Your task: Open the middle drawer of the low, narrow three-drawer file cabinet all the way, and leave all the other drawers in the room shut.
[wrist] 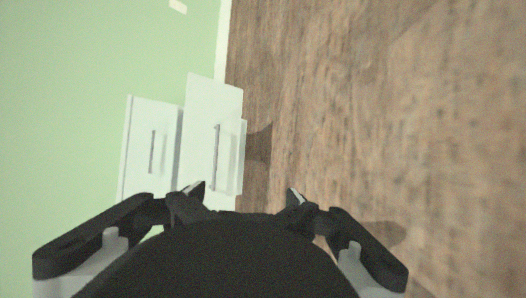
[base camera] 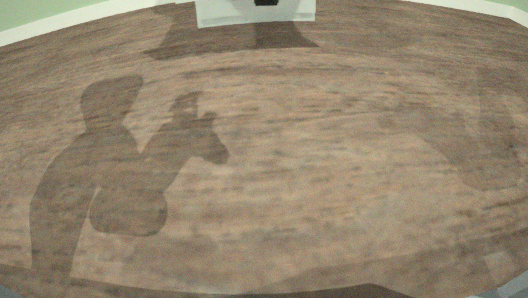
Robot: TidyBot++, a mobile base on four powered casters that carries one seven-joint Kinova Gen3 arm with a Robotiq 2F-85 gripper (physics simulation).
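The low white file cabinet shows its lower part at the top of the base view. In the wrist view it lies sideways. Its middle drawer front, with a grey bar handle, stands out in front of the top drawer, which looks shut. A strip of the cabinet's lower part shows beyond the middle front; the bottom drawer is mostly hidden. How far the middle drawer is out is hard to tell. My gripper is open and empty, back from the handle and apart from it. A black part of it shows at the base view's top edge.
A green wall with a white baseboard runs behind the cabinet. Wooden floor stretches between the base and the cabinet, with the arm's shadow on it.
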